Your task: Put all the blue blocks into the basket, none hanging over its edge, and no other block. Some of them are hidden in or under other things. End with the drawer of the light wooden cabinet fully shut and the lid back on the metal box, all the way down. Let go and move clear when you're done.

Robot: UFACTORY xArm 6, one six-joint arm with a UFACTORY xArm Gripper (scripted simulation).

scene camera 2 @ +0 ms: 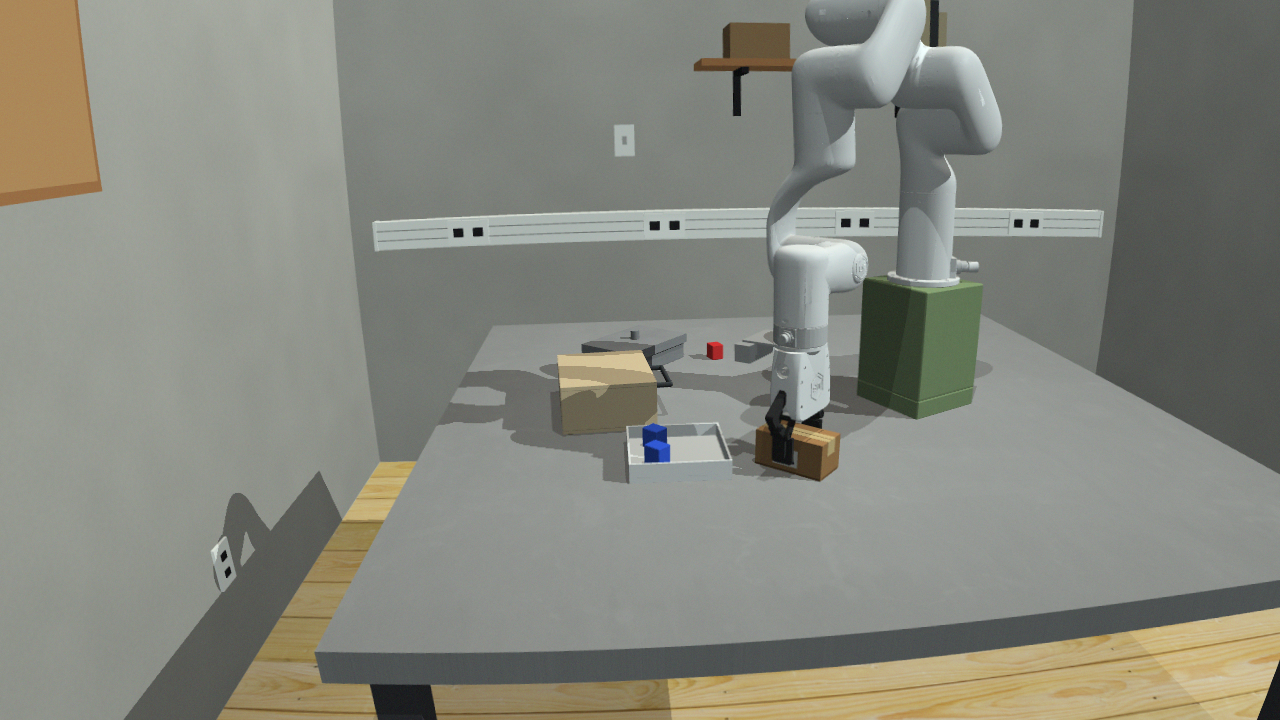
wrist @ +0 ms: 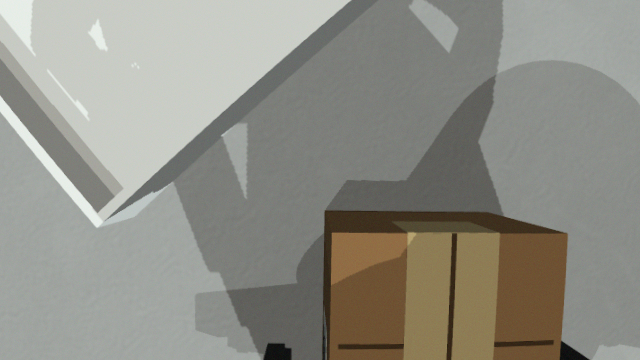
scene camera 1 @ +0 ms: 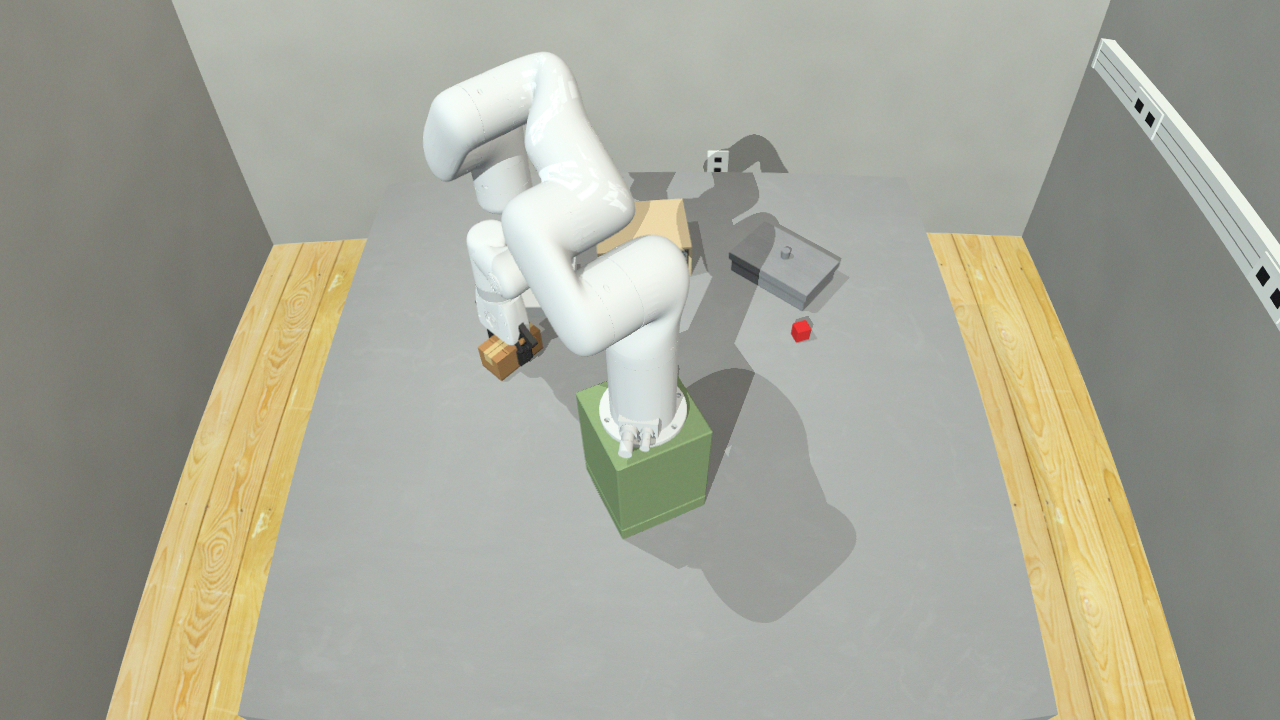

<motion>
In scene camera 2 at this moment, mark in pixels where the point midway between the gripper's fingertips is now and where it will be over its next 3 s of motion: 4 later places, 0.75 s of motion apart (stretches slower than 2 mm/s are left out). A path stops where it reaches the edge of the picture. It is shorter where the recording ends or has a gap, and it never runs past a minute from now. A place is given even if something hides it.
My gripper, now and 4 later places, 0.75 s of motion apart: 797, 452; 797, 445; 799, 412; 801, 355; 758, 334
</motion>
